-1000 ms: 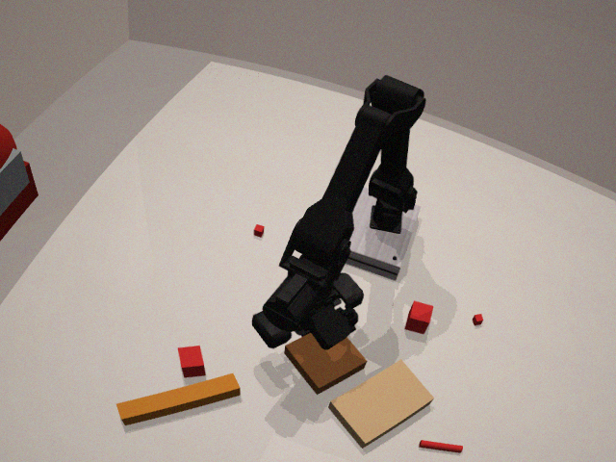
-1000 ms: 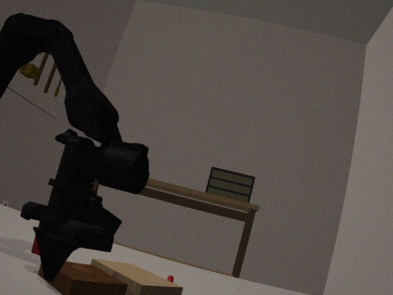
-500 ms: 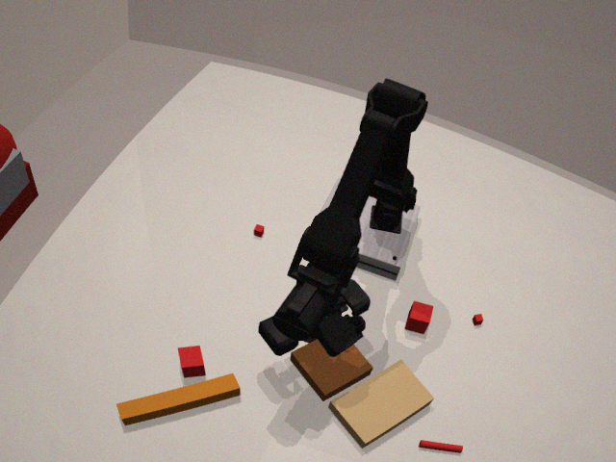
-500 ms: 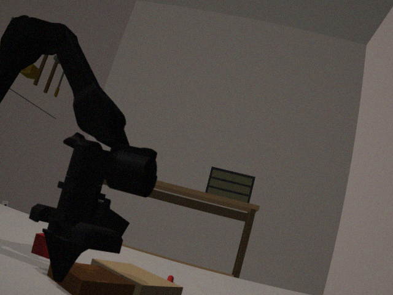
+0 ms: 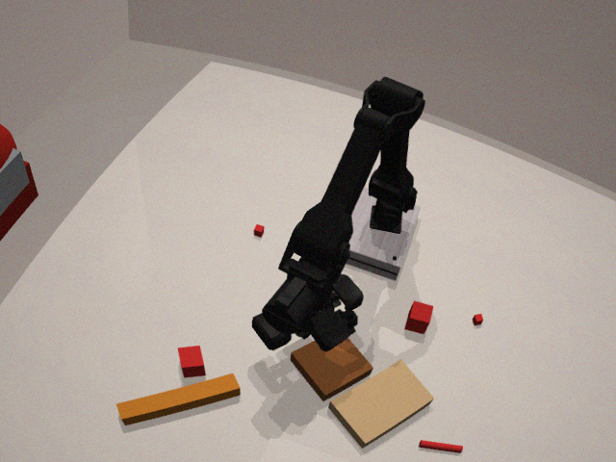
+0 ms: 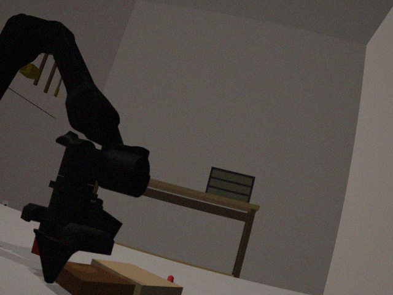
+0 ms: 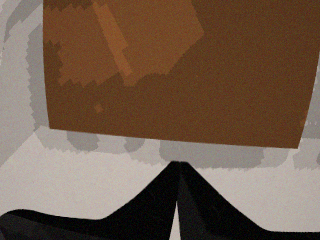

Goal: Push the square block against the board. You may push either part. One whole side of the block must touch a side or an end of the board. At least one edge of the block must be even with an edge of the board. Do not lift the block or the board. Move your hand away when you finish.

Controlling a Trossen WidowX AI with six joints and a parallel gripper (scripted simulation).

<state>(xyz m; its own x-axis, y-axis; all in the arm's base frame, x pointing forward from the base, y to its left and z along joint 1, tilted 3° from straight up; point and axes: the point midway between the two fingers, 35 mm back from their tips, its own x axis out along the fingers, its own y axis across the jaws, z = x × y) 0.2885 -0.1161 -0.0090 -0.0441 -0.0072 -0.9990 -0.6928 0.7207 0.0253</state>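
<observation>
Right now the square brown block is 6 cm to the left of my gripper tip, 5 cm ahead of it and 1 cm above it. The rest, counted from my gripper tip: tan slab (16 cm to the left, 12 cm ahead, 1 cm above); thin red stick (27 cm to the left, 19 cm ahead); long orange board (19 cm ahead, 18 cm to the right, 1 cm above).
</observation>
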